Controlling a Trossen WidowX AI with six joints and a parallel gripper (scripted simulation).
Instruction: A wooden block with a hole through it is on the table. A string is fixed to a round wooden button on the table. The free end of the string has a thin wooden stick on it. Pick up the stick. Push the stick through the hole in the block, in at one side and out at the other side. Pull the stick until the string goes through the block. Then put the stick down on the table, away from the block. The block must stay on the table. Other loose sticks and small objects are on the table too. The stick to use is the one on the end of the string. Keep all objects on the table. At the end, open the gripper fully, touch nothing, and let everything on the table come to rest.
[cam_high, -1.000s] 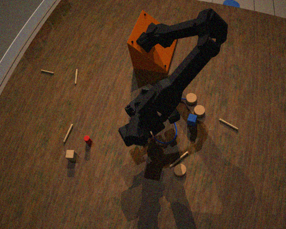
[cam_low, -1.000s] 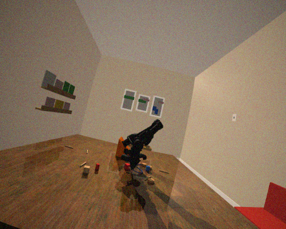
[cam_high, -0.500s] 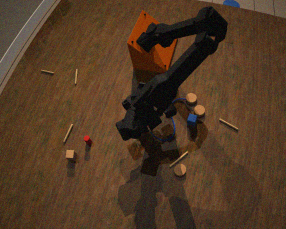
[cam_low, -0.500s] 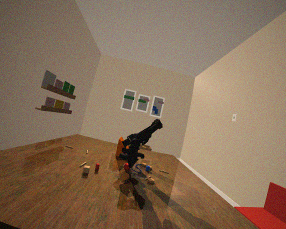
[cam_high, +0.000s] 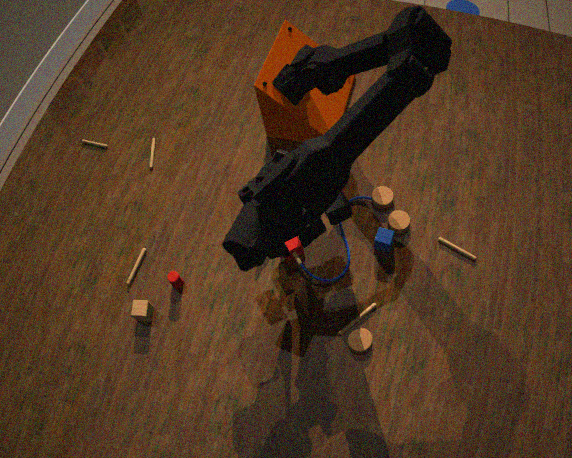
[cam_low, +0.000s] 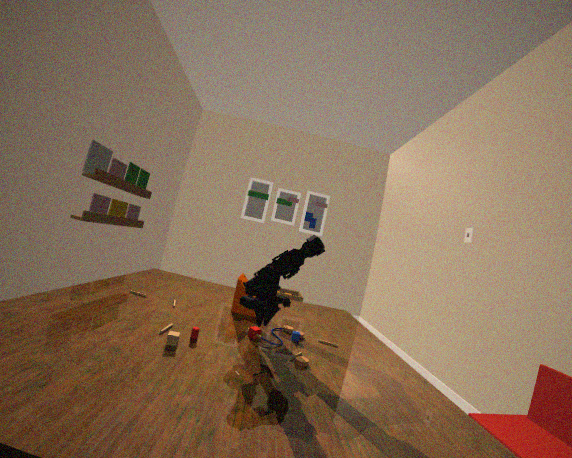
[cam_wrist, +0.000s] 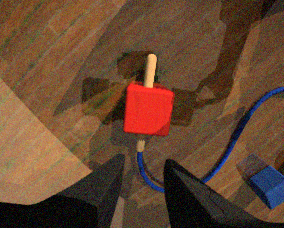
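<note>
My gripper tip is now 30 mm above the red cube, 20 mm to the left of it and 20 mm past it. Round my gripper tip: thin wooden stick: 40 mm below, 10 mm to the right, 10 mm behind; then blue cube: 120 mm to the left, 80 mm behind, 40 mm below; then round wooden button: 170 mm behind, 90 mm to the left, 40 mm below.
</note>
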